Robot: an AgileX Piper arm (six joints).
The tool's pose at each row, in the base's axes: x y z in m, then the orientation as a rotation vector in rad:
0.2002, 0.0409, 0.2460, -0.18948, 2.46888, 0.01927
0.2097, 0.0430, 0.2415, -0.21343, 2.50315, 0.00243
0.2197, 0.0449, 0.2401, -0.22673, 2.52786, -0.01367
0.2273, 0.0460, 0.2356, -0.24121, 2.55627, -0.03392
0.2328, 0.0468, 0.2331, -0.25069, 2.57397, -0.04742
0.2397, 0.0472, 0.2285, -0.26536, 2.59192, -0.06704
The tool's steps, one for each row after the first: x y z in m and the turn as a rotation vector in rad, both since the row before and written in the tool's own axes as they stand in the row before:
-0.0049, 0.0009, 0.0095, 0.00421, 0.03656, -0.01916
-0.0074, 0.0004, 0.0071, 0.00672, 0.02647, -0.01171
-0.0038, 0.0001, 0.0081, 0.00899, 0.03064, -0.01310
-0.0033, 0.0001, 0.0051, 0.00603, 0.01927, -0.00858
-0.0034, -0.0004, 0.0076, 0.00916, 0.02047, -0.01342

